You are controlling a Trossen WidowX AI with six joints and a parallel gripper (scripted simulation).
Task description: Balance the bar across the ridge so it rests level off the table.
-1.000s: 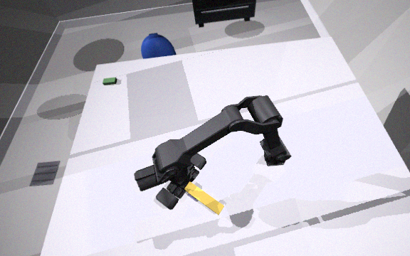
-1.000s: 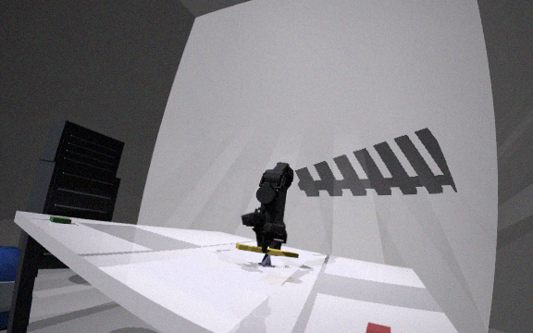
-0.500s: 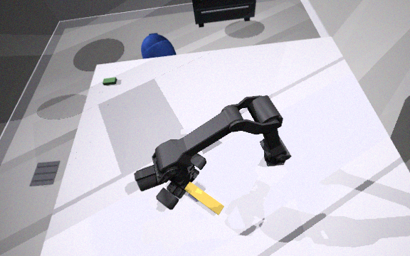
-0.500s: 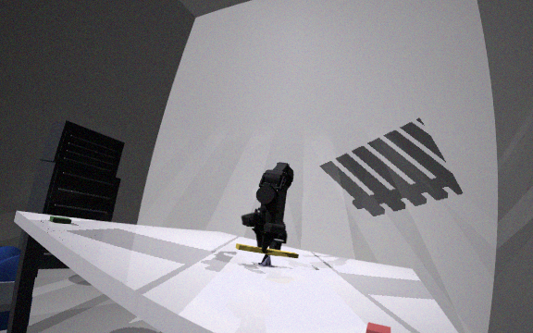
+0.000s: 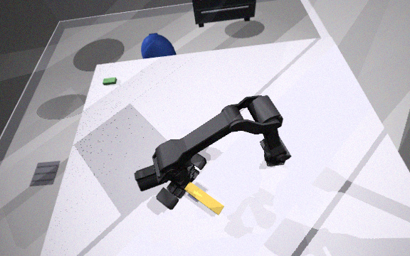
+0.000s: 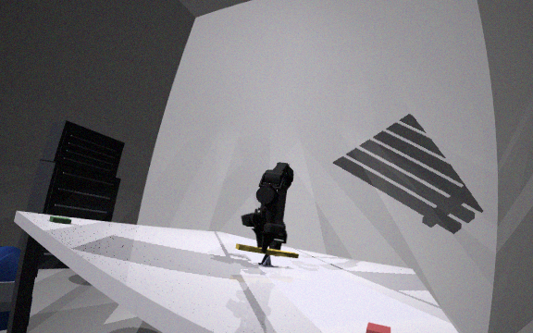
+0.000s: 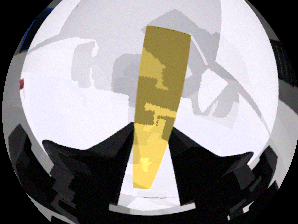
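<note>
Now: the yellow bar 2 cm behind my gripper tip and 2 cm to the left of it. Round my gripper tip: red block (41 cm ahead, 41 cm to the left, 3 cm below); then green block (41 cm ahead, 59 cm to the right, 4 cm below).
</note>
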